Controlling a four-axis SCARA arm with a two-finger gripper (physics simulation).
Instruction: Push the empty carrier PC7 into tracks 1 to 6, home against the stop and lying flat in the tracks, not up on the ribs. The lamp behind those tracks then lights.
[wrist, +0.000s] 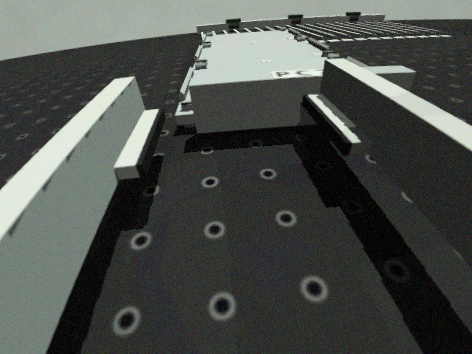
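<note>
The carrier PC7 (250, 52) lies ahead in the wrist view, its pale top stretching away and its dark near face toward me. The right finger hides the end of its label. My gripper (232, 89) is shut with nothing held; its two fingers stand apart even so, before the near face. The carrier sits right of the midline between them. Its far end reaches the near part of the thin white ribs (367, 32), short of the back bar (265, 24). The left lamp (233, 23), behind the ribs beyond the carrier, looks dark. Whether the carrier lies flat there is too small to tell.
Two more dark lamps (295, 19) (353, 15) stand along the back bar. A pale-topped block end (395, 75) shows beyond the right finger; whether it belongs to the carrier I cannot tell. The dark floor (250, 200) carries ringed holes. Small clips (201, 64) line the carrier's sides.
</note>
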